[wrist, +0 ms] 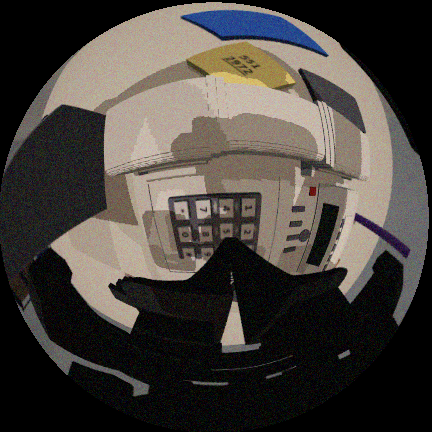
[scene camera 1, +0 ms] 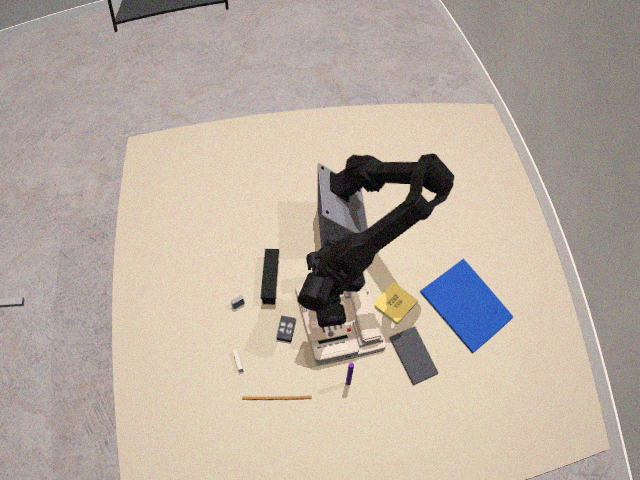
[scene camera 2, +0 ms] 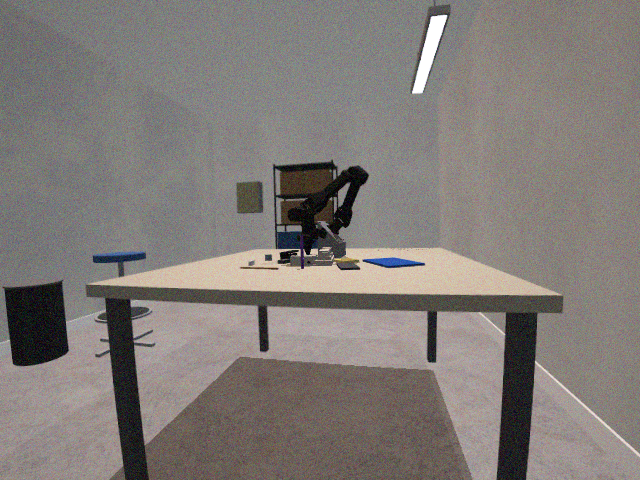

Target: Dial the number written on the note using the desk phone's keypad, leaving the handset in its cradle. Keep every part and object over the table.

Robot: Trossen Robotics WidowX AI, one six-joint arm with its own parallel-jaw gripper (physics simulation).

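Places are measured from the arm's base along level axes (x ahead, y right, z down), in centimetres.
Pixels of known places: gripper, between the fingertips: [wrist: 228, 241]; arm's base, origin of its link: [scene camera 1: 339, 187] [scene camera 2: 331, 229].
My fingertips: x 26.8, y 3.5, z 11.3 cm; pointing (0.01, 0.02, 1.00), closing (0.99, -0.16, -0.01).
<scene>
For each thing: its top centre in the pictures, then the offset to it from my fingertips.
- desk phone, centre of its top: [wrist: 284, 209] [scene camera 1: 340, 312] [scene camera 2: 313, 253] dx +2.7, dy -3.8, dz -1.5 cm
- table with its handset, centre of its top: [wrist: 294, 116] [scene camera 1: 362, 302] [scene camera 2: 325, 248] dx +1.0, dy -8.7, dz -3.3 cm
- yellow note, centre of its top: [wrist: 244, 62] [scene camera 1: 395, 302] [scene camera 2: 346, 259] dx -1.5, dy -17.5, dz +1.6 cm
- keypad, centre of its top: [wrist: 215, 233] dx -1.2, dy -0.8, dz -0.3 cm
- purple marker, centre of its top: [scene camera 1: 351, 364] dx +20.1, dy -5.5, dz -10.4 cm
- dark slab, centre of its top: [wrist: 342, 102] [scene camera 1: 414, 355] [scene camera 2: 347, 265] dx +13.4, dy -21.8, dz +1.9 cm
- blue folder, centre of its top: [scene camera 1: 469, 304] [scene camera 2: 391, 261] dx -0.1, dy -37.5, dz +1.8 cm
- black block, centre of its top: [scene camera 1: 269, 272] [scene camera 2: 289, 251] dx -8.2, dy +13.3, dz -1.3 cm
- small remote, centre of its top: [scene camera 1: 286, 327] dx +5.7, dy +9.2, dz +1.1 cm
- eraser, centre of its top: [scene camera 1: 236, 299] dx -1.0, dy +21.4, dz -0.4 cm
- white stick, centre of its top: [scene camera 1: 237, 359] dx +15.0, dy +20.7, dz +0.7 cm
- pencil, centre of its top: [scene camera 1: 276, 397] dx +24.4, dy +11.3, dz +2.0 cm
The desk phone [scene camera 1: 336, 352] [scene camera 2: 297, 260] [wrist: 268, 230] lies on the table with its handset [wrist: 250, 110] in the cradle. A yellow note [scene camera 1: 395, 302] [wrist: 250, 62] beside it reads "551 2972". In the wrist view the keypad [wrist: 215, 220] shows keys 1, 4, 7, star, 2, 5, 8 and 0; the 9 and # show in part, and keys 3 and 6 are hidden behind the fingers. My gripper [scene camera 2: 308, 252] [wrist: 228, 241] is shut and empty, pointing down over the keypad. Its tips overlap the lower edge of key 5 in the wrist view. Contact with a key cannot be told.
A purple marker [scene camera 1: 349, 373] [wrist: 382, 235] stands in front of the phone. A dark slab [scene camera 1: 413, 356] [wrist: 335, 95] and blue folder [scene camera 1: 466, 305] [wrist: 255, 25] lie right. A black block [scene camera 1: 269, 276], small remote [scene camera 1: 286, 329], eraser [scene camera 1: 237, 302] and white stick [scene camera 1: 237, 360] lie left; a pencil [scene camera 1: 276, 397] lies in front.
</scene>
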